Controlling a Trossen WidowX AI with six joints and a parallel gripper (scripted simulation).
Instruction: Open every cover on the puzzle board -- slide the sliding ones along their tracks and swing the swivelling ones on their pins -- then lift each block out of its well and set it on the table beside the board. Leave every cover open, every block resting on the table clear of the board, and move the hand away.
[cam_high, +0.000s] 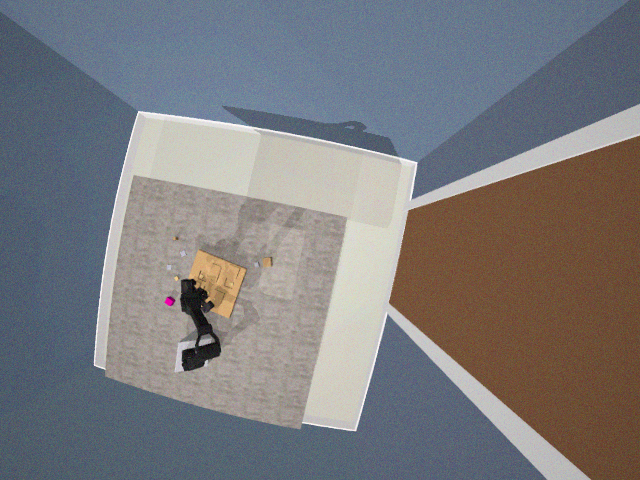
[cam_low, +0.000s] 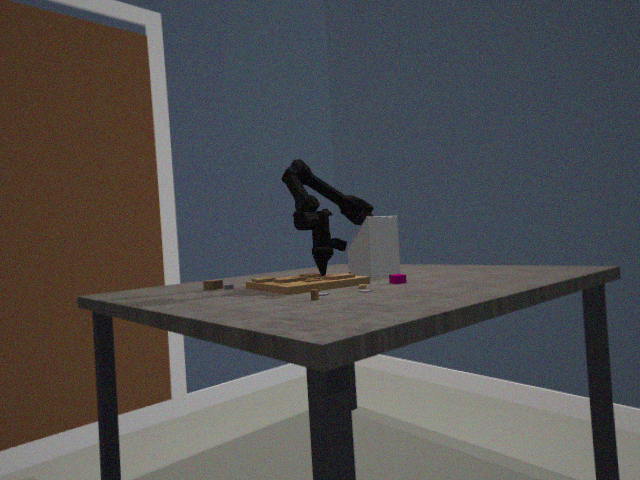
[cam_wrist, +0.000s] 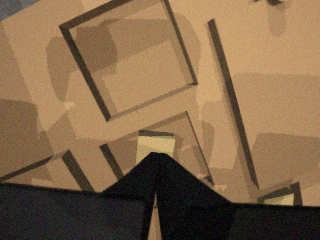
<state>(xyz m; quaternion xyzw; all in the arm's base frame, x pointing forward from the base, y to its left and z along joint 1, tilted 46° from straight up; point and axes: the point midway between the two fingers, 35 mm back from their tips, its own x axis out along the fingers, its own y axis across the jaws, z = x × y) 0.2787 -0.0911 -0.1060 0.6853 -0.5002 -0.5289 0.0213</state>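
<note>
My gripper tip is 100 mm past the magenta block, 220 mm to the right of it and 10 mm above it.
</note>
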